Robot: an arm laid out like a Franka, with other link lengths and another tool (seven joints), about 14 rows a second.
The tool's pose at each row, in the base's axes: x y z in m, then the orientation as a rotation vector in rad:
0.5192, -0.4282, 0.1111, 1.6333, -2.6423, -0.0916
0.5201, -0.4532, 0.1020, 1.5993, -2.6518, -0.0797
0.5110, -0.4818, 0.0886, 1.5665, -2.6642, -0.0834
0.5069, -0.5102, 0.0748, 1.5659, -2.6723, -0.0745
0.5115, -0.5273, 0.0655, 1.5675, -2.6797, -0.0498
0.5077, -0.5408, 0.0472, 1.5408, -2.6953, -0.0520
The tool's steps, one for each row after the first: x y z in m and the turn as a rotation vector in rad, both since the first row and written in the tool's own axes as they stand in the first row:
0.0220, -0.0126, 0.0082, 0.0012, 0.0116, 0.0223
0.0517, -0.0181, 0.0212, -0.0041, 0.0147, 0.0447
0.0789, -0.0281, 0.0343, 0.0043, 0.0122, 0.0476
0.0922, -0.0404, 0.0428, 0.0214, 0.0149, 0.0492
0.1060, -0.0443, 0.0608, 0.0203, 0.0133, 0.0691

